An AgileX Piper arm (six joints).
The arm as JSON. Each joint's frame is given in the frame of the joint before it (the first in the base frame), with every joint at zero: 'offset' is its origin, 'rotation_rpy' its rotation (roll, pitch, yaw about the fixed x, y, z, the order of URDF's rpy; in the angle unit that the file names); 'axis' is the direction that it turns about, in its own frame. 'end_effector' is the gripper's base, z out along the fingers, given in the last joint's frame.
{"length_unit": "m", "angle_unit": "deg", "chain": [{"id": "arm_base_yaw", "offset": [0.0, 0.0, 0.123], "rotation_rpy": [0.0, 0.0, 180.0], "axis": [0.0, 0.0, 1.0]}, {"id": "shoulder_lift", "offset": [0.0, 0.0, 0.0], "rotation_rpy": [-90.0, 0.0, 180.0], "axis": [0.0, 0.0, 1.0]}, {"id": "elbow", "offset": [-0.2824, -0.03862, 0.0], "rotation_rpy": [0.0, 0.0, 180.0], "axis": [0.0, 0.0, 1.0]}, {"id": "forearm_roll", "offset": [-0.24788, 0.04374, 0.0], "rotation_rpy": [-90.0, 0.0, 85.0], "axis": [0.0, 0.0, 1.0]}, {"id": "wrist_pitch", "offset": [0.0, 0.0, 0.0], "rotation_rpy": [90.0, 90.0, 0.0], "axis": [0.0, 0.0, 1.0]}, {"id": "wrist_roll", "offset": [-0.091, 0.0, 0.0], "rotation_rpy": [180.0, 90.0, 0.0], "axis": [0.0, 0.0, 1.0]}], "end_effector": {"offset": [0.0, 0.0, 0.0], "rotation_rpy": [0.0, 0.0, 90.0]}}
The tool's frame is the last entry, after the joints.
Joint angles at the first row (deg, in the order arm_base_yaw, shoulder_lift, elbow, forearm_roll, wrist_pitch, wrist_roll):
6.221, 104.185, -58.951, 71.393, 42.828, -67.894
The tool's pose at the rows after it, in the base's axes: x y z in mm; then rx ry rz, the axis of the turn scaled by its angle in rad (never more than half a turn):
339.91 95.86 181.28 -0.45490 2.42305 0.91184
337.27 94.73 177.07 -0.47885 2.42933 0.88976
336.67 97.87 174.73 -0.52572 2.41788 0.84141
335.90 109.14 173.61 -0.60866 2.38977 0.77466
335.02 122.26 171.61 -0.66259 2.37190 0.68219
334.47 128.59 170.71 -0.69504 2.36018 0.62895
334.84 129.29 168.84 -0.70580 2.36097 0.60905
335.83 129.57 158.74 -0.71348 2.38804 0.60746
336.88 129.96 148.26 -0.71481 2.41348 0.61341
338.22 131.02 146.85 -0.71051 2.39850 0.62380
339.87 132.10 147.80 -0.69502 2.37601 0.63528
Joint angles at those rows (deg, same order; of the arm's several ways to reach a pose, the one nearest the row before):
6.221, 104.186, -58.376, 71.121, 42.762, -67.955
6.221, 104.185, -57.501, 70.755, 42.122, -69.294
7.121, 104.186, -57.154, 70.618, 40.177, -71.460
9.581, 104.186, -57.154, 70.616, 37.042, -74.353
12.755, 104.184, -57.088, 70.106, 31.945, -75.491
14.365, 104.186, -57.089, 69.446, 29.214, -76.006
14.655, 104.428, -57.089, 68.994, 28.371, -76.180
14.703, 106.014, -57.088, 68.618, 28.239, -76.233
14.703, 107.723, -57.091, 69.015, 28.239, -76.752
14.703, 108.160, -57.090, 71.732, 28.238, -79.363
14.703, 108.275, -57.089, 75.132, 28.163, -82.181

